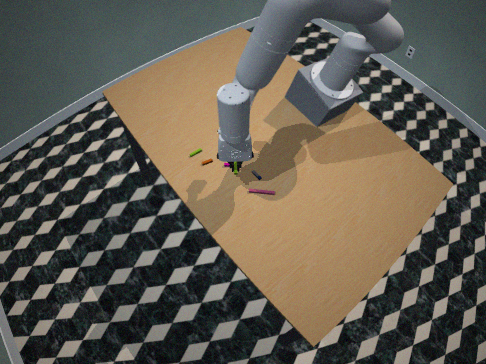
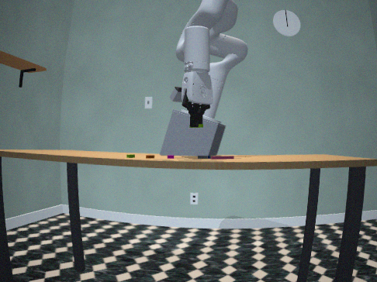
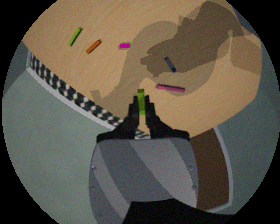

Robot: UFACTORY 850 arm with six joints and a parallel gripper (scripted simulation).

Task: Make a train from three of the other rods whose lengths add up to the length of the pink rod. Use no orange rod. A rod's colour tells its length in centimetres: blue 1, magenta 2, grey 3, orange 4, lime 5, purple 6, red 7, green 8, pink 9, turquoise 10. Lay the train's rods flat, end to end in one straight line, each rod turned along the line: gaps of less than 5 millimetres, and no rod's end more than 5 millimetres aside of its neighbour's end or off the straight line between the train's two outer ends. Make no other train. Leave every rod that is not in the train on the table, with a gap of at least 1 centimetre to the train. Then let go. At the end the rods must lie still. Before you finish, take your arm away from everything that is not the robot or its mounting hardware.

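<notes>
My hand is 80 mm past the grey rod, 10 mm to the right of it and 120 mm above it. From my hand the other things lie so: magenta rod: 20 mm behind, 90 mm to the right, 120 mm below; pink rod: 50 mm behind, 80 mm to the left, 120 mm below; blue rod: 80 mm behind, 30 mm to the left, 120 mm below.
</notes>
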